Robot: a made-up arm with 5 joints.
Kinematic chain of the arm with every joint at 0, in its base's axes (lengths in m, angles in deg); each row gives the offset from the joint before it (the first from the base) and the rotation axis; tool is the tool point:
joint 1: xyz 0 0 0.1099 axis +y
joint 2: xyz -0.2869 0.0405 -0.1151 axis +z
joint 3: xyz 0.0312 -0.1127 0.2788 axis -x
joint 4: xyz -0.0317 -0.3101 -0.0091 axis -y
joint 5: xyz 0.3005 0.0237 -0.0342 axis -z
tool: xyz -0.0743 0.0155 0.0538
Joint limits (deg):
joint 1: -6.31..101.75
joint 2: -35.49..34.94
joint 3: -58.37..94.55
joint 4: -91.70..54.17
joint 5: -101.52..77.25
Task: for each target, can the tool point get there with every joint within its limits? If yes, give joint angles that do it. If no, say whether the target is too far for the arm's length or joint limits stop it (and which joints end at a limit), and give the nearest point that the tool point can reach.
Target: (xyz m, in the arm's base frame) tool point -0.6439 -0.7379 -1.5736
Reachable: no: too far | nearest point -0.4299 -0.2228 -0.2066 | short by 1.476 m
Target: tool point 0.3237 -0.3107 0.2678
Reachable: yes | joints 55.60 21.95 3.11 40.50 -68.51
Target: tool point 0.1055 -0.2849 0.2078
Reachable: yes | joints 50.30 10.67 -30.56 25.40 32.99
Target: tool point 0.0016 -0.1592 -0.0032
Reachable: yes | joints 39.16 25.81 -39.74 -14.34 -48.74
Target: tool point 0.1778 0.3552 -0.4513
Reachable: no: joint limits stop it (at a limit: joint 1, joint 2, joint 3, joint 5) | nearest point -0.0159 0.0684 -0.1533 | short by 0.457 m
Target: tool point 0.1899 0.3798 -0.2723
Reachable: no: joint limits stop it (at a limit: joint 1, joint 2, joint 3, joint 5) | nearest point 0.0191 0.0619 -0.1330 | short by 0.387 m
